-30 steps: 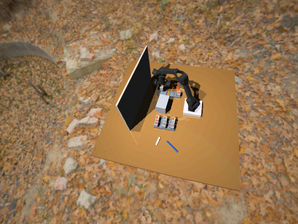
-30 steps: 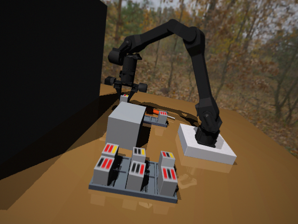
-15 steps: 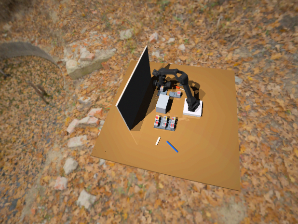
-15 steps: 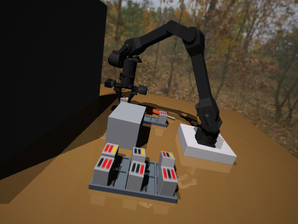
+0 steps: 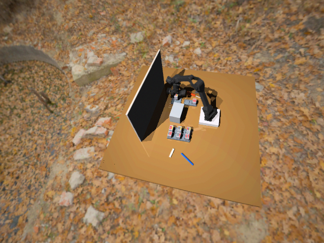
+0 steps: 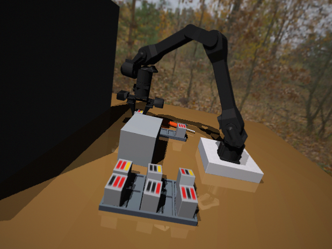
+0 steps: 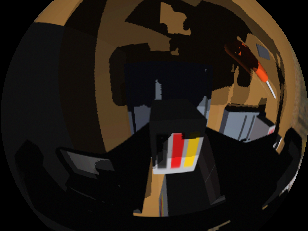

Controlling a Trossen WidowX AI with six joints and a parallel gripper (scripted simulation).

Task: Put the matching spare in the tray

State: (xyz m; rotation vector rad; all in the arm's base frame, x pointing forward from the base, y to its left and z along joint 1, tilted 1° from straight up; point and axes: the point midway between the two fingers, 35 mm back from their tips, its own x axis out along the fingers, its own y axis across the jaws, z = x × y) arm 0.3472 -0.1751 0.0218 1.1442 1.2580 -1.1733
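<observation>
Now: the grey tray 3 cm below my gripper tip. From my gripper tip the other things lie so: tall black panel: 19 cm ahead, 19 cm to the left, 19 cm above; blue pen: 24 cm behind, 59 cm to the left, 3 cm below; grey spare: 2 cm above.
</observation>
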